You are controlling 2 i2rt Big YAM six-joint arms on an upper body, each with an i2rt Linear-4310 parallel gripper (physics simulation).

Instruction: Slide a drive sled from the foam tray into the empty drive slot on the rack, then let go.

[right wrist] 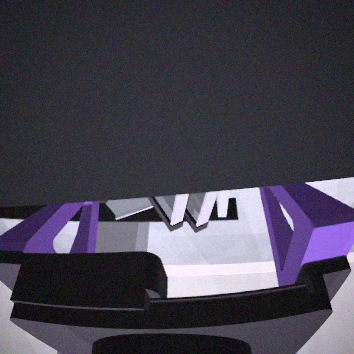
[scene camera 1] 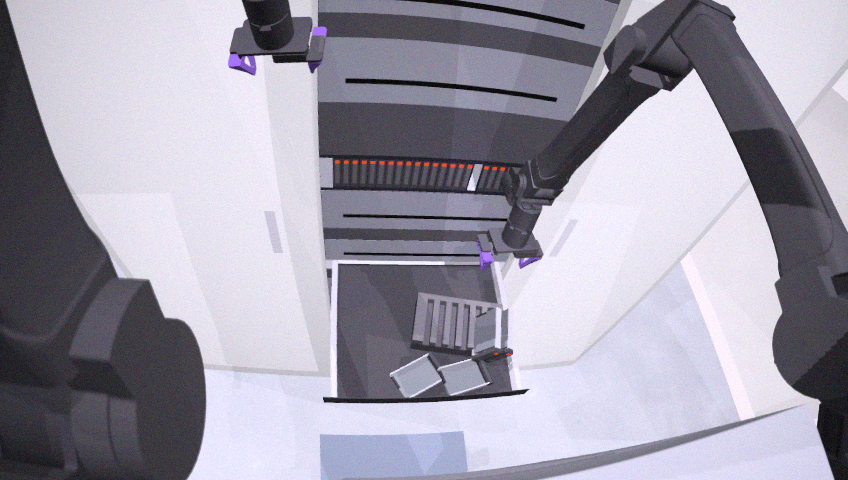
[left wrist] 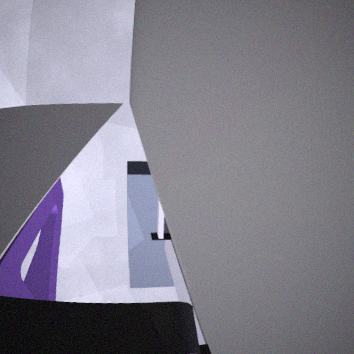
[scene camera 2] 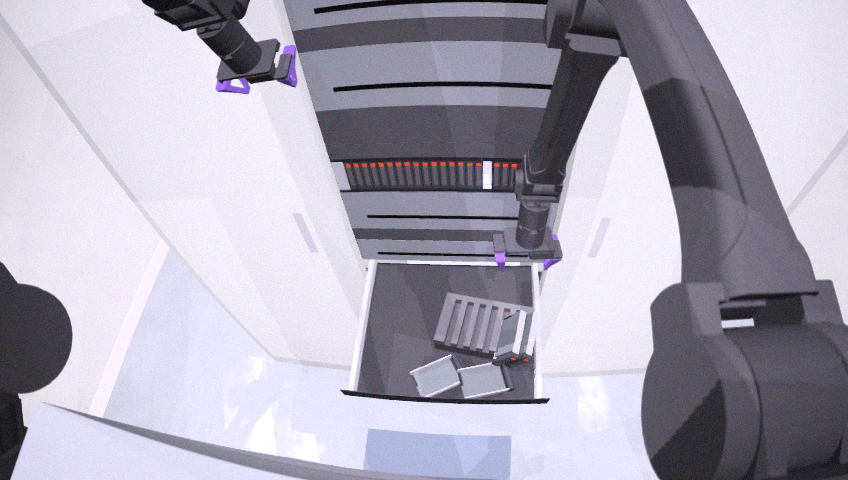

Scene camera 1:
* my left gripper: 283,71
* my right gripper: 501,267
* ribbed foam tray: 441,324
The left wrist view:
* my left gripper: 157,183
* white cabinet walls: 48,137
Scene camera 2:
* my left gripper: 271,87
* my right gripper: 523,269
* ribbed foam tray: 468,325
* white cabinet walls: 216,174
